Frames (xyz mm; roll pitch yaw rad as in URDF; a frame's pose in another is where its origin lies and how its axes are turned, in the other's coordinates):
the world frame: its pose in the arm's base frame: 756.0 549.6 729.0 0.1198 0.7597 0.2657
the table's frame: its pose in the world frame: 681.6 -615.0 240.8 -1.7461 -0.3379 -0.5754
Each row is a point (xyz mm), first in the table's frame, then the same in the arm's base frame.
Working: the table's frame: its pose in the arm's base frame: 1510.8 92.4 379.6 -2.0746 0.3586 -0.3612

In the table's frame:
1: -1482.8 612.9 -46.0
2: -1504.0 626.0 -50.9
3: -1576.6 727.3 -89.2
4: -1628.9 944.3 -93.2
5: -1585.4 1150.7 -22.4
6: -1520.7 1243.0 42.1
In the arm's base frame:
1: -75.8 332.5 418.3
2: -101.2 330.7 417.2
3: -216.9 286.3 376.9
4: -362.8 225.7 219.1
5: -408.5 202.7 2.6
6: -384.4 206.4 -125.0

